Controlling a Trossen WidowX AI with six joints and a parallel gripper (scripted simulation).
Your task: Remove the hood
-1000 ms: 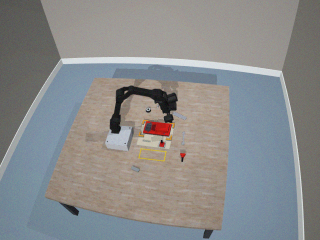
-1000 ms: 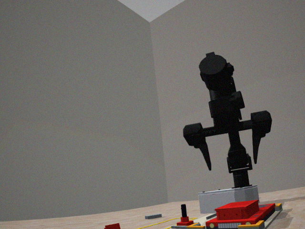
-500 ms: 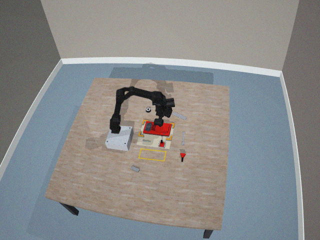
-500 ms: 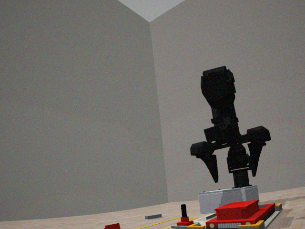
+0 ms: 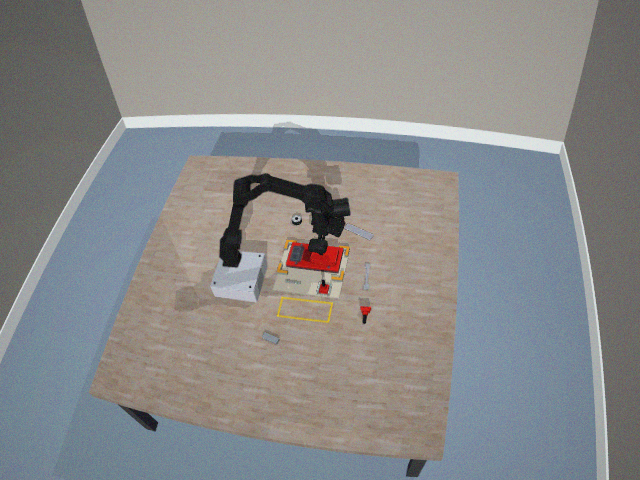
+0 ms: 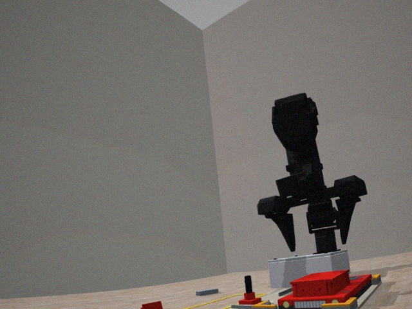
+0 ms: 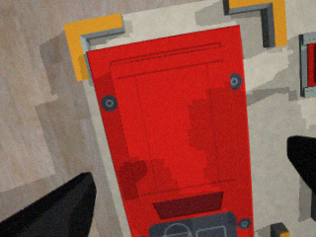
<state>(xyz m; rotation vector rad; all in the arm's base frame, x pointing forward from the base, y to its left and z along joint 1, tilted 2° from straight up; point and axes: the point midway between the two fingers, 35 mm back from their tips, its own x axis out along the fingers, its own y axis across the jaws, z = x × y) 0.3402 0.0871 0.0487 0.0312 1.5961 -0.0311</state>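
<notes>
Right now the red hood is 6 cm below my gripper tip. Round my gripper tip: black wheel (18 cm to the left, 15 cm behind, 9 cm below).
</notes>
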